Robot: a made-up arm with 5 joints.
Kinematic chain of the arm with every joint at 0, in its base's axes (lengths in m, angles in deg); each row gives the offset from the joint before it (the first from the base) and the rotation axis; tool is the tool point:
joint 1: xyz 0 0 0.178 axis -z
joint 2: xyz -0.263 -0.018 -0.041 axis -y
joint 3: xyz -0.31 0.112 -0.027 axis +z
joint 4: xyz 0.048 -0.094 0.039 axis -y
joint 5: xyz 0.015 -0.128 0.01 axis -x
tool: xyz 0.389 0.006 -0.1
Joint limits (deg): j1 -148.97..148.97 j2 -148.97..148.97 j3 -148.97..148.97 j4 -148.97..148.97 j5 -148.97..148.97
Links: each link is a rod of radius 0.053 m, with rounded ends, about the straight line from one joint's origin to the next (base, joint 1, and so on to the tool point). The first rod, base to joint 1, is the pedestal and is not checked.
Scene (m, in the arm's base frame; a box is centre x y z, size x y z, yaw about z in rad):
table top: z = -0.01
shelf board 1: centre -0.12 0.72 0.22 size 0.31 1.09 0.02 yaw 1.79
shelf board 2: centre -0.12 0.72 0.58 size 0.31 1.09 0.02 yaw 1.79
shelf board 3: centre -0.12 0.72 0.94 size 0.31 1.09 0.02 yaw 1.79
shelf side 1: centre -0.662 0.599 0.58 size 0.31 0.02 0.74 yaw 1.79
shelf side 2: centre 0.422 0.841 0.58 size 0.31 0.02 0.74 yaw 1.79
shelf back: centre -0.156 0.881 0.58 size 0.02 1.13 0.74 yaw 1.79
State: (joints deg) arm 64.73 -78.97 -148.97 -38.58 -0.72
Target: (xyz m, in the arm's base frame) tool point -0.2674 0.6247 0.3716
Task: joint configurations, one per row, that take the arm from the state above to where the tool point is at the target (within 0.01 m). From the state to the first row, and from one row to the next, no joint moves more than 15 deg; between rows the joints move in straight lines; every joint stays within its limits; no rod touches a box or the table.
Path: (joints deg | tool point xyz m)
1: 58.31 -90.41 -148.97 -47.61 -5.84 | -0.1993 0.5876 0.7739
2: 51.90 -101.86 -148.97 -56.63 -10.97 | -0.1873 0.4999 0.7822
3: 45.48 -113.30 -148.97 -65.66 -16.09 | -0.1589 0.4249 0.7739
4: 39.07 -124.75 -148.97 -74.68 -21.21 | -0.1197 0.3663 0.7494
5: 32.60 -129.59 -148.97 -88.36 -28.40 | -0.1382 0.3815 0.6839
6: 26.14 -134.44 -148.97 -102.04 -35.59 | -0.1568 0.3923 0.6124
7: 19.67 -139.28 -148.97 -115.72 -42.77 | -0.1761 0.3980 0.5358
8: 13.20 -144.13 -148.97 -129.39 -49.96 | -0.1958 0.3978 0.4552
9: 6.74 -148.97 -148.97 -143.07 -57.15 | -0.2154 0.3913 0.3716
10: 13.94 -134.26 -148.97 -136.12 -47.81 | -0.2302 0.4296 0.4010
11: 21.14 -119.55 -148.97 -129.17 -38.47 | -0.2490 0.4817 0.4129
12: 28.35 -104.84 -148.97 -122.22 -29.13 | -0.2639 0.5478 0.4039
13: 35.55 -90.13 -148.97 -115.27 -19.79 | -0.2674 0.6247 0.3716

